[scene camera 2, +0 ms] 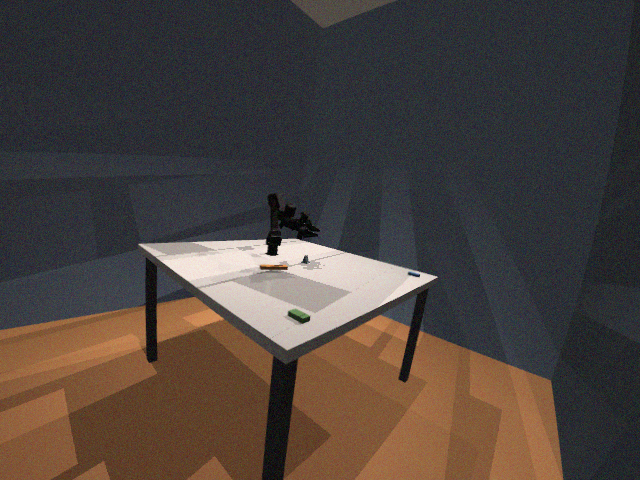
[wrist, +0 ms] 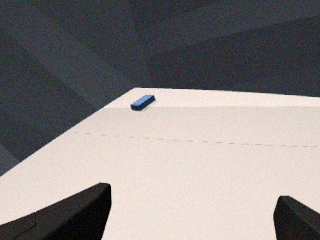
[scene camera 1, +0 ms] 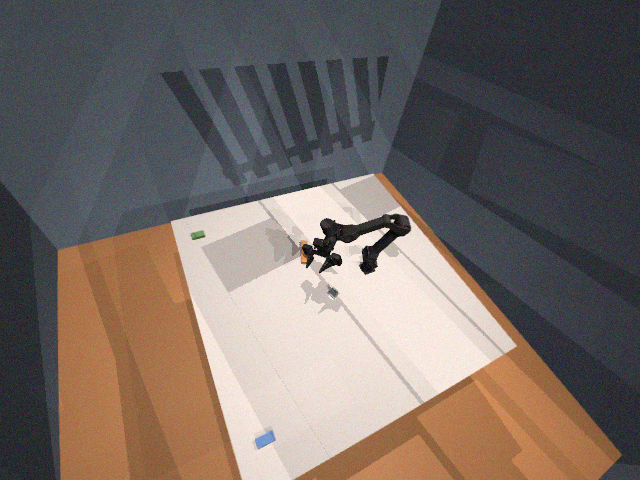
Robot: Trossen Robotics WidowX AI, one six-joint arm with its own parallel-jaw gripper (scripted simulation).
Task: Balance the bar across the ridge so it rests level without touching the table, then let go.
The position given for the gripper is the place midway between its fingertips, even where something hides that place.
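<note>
Holding nothing, the gripper [scene camera 1: 312,270] is open. The wrist view shows the gripper [wrist: 195,202] too.
</note>
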